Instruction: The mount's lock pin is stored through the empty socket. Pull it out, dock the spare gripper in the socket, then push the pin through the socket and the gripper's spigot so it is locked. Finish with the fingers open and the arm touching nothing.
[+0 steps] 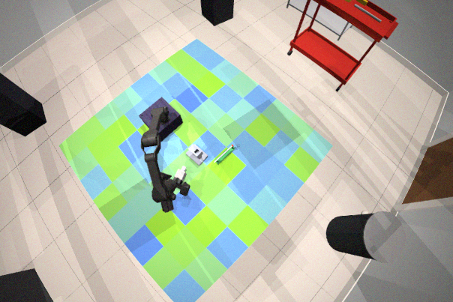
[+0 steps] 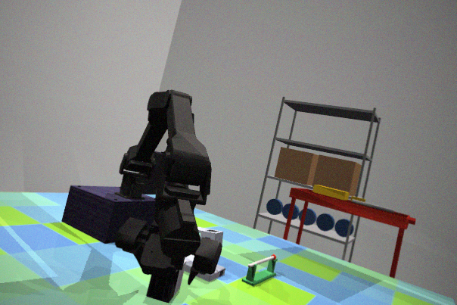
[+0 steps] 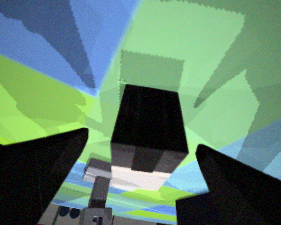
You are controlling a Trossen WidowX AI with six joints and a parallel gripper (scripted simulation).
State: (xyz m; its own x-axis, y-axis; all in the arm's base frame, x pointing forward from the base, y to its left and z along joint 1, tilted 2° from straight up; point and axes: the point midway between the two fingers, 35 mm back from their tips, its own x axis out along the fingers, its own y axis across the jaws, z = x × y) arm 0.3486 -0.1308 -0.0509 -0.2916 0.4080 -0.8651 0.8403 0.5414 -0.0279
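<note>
Right now my gripper tip is 20 mm to the right of the spare gripper, 10 mm past it and 10 mm above it. From my gripper tip the other things lie so: grey mount (170 mm to the left, 70 mm behind, 20 mm above); green cradle (300 mm to the left, 20 mm ahead, 10 mm below).
</note>
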